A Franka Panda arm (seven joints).
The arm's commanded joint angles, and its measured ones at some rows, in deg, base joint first. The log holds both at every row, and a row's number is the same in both.
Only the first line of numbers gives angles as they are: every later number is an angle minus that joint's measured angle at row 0.
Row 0, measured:
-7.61, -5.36, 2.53, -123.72, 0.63, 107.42, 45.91
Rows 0 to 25, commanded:
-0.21, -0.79, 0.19, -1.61, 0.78, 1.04, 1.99
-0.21, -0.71, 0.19, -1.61, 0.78, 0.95, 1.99
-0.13, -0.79, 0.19, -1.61, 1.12, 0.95, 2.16
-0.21, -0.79, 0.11, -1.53, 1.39, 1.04, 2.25
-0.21, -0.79, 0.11, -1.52, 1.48, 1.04, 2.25
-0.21, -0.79, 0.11, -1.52, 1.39, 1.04, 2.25
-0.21, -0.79, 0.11, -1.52, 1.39, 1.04, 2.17
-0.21, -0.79, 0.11, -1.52, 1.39, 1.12, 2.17
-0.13, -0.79, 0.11, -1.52, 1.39, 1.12, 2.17
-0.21, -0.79, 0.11, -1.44, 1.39, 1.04, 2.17
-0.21, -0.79, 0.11, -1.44, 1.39, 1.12, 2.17
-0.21, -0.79, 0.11, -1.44, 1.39, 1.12, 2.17
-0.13, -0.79, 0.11, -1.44, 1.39, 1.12, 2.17
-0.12, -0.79, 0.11, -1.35, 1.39, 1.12, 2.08
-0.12, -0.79, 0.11, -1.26, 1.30, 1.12, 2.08
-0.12, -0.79, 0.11, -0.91, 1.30, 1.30, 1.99
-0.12, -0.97, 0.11, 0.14, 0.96, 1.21, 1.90
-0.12, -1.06, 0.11, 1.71, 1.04, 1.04, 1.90
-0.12, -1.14, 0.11, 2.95, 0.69, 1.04, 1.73
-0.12, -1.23, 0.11, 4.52, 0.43, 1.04, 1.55
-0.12, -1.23, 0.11, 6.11, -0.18, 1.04, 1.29
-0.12, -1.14, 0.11, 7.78, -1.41, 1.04, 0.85
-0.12, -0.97, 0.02, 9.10, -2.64, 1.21, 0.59
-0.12, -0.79, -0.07, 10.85, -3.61, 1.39, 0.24
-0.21, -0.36, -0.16, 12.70, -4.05, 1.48, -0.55
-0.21, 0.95, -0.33, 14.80, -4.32, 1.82, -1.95
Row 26, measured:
-0.03, -1.12, -0.07, 9.29, -2.45, 1.40, 0.78
